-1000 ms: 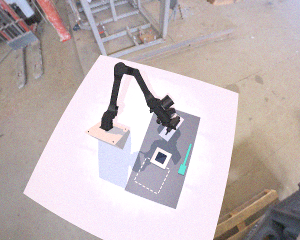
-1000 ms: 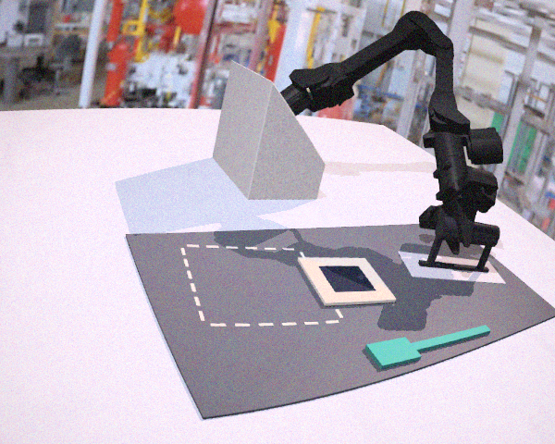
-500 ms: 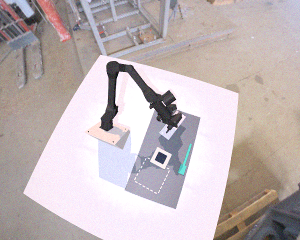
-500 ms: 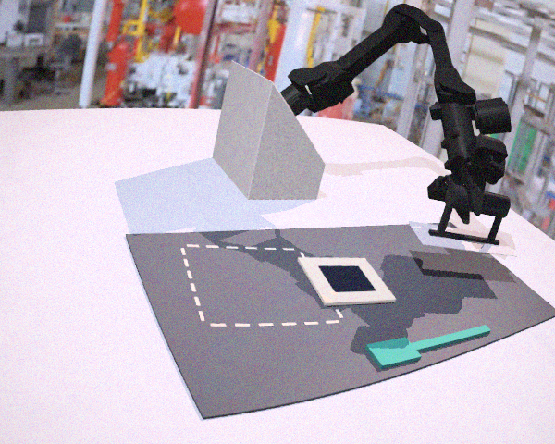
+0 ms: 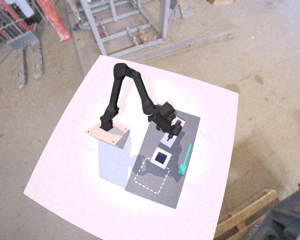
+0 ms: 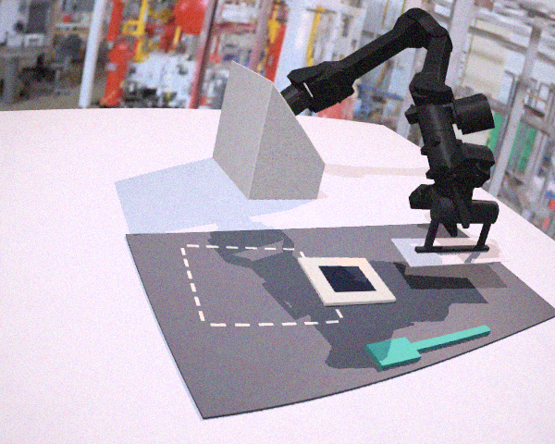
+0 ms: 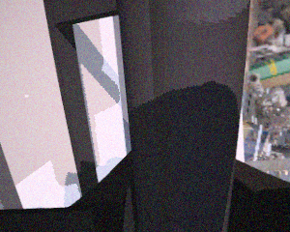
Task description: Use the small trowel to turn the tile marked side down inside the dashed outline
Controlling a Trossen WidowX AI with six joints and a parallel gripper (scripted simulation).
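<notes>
My gripper tip is now 110 mm to the left of the grey mat, 110 mm above it and 10 mm past it. From my gripper tip the other things lie so: teal trowel (130 mm ahead, 120 mm to the right, 90 mm below); tile (160 mm to the right, 90 mm below, 30 mm behind).
</notes>
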